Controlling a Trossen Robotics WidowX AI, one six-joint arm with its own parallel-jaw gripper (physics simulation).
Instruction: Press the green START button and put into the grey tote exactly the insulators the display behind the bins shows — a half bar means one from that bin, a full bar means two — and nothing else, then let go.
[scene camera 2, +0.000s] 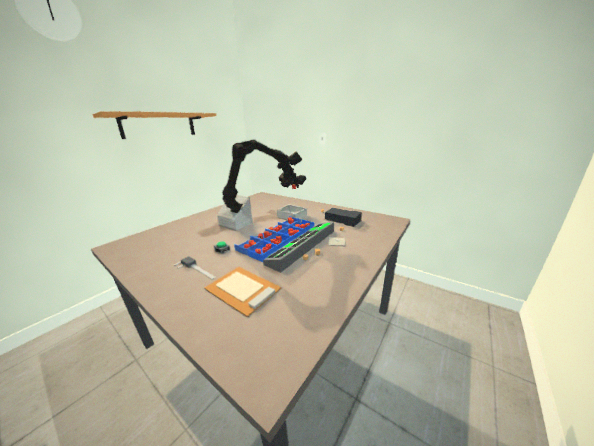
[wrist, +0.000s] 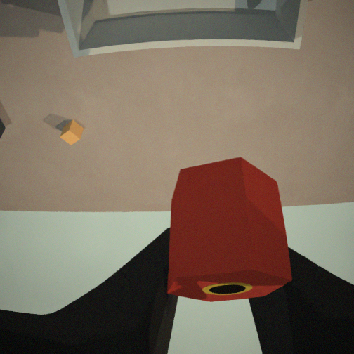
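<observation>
My gripper is shut on a red insulator with a yellow-ringed dark hole, held high above the table. The grey tote stands below the gripper in the scene view; part of it shows at the top of the wrist view, and its contents are mostly hidden. The blue bins hold several red insulators. Behind them, the dark display shows green bars, too small to read surely. The green START button stands beside the bins.
A dark box stands near the tote. Small orange cubes and a pale card lie around the display. A grey caliper and an orange clipboard lie nearer the front.
</observation>
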